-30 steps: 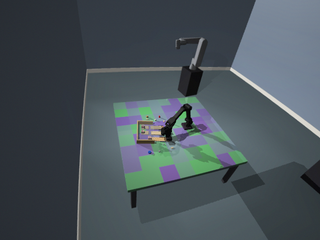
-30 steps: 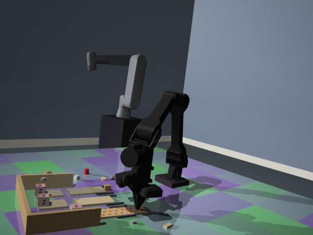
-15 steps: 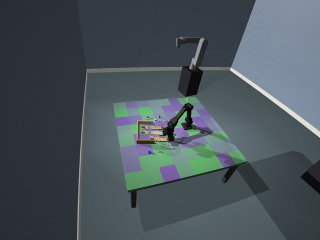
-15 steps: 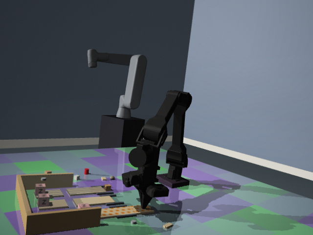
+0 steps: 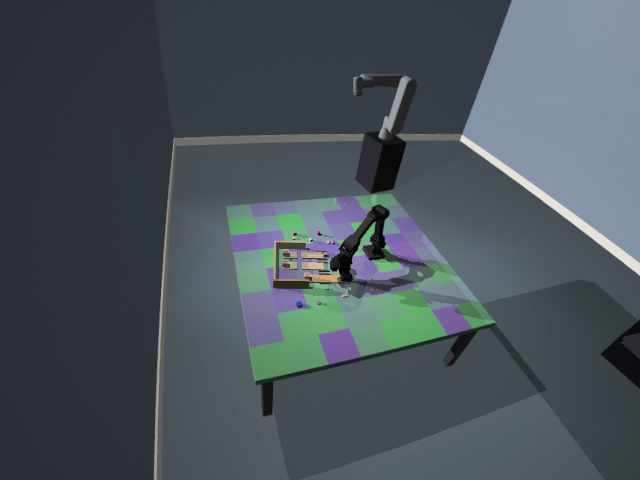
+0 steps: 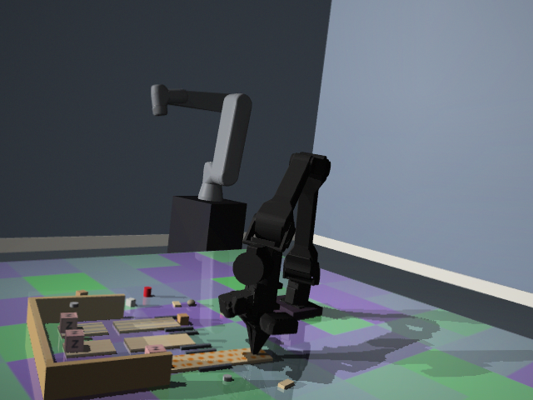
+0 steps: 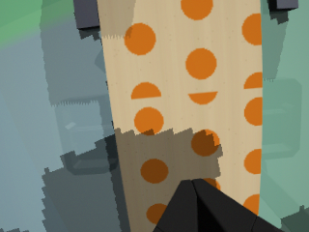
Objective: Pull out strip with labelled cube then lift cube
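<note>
The dotted strip is 9 cm ahead of my gripper tip and 4 cm to the right of it. Round my gripper tip: blue piece: 30 cm ahead, 7 cm to the left.
</note>
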